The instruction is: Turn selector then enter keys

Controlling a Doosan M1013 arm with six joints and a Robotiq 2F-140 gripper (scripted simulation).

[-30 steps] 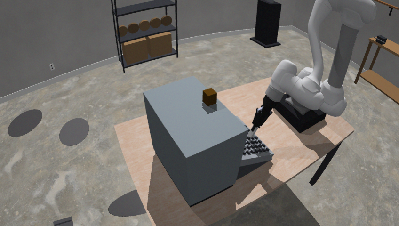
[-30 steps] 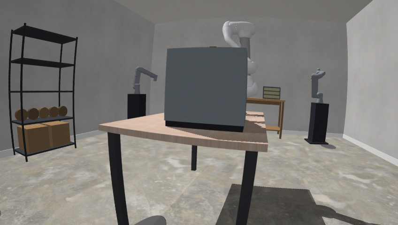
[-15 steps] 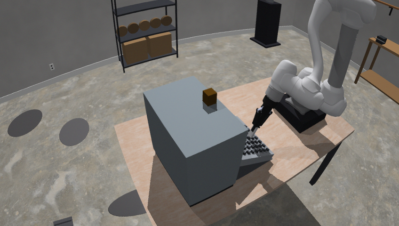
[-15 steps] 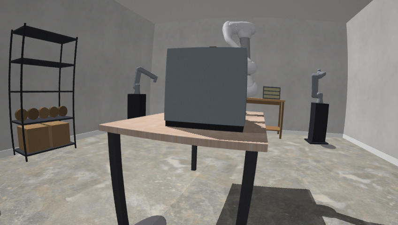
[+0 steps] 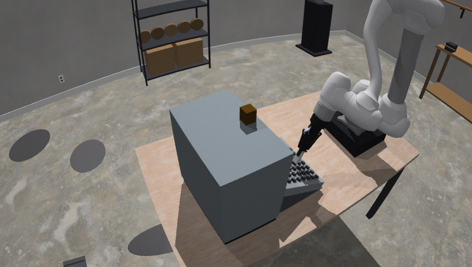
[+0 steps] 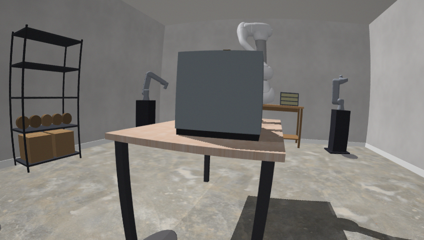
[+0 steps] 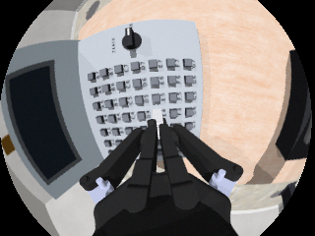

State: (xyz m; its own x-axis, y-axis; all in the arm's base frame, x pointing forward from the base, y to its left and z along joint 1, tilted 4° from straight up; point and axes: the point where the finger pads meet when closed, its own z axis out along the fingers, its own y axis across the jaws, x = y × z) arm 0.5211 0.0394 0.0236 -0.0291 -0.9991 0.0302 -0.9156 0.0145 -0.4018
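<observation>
My gripper is now 8 cm short of the key C3 and 3 cm to the right of it. Round my hand: black selector knob (4 cm ahead, 17 cm to the right, 1 cm below); then keypad (7 cm ahead, 5 cm to the right, 6 cm below).
</observation>
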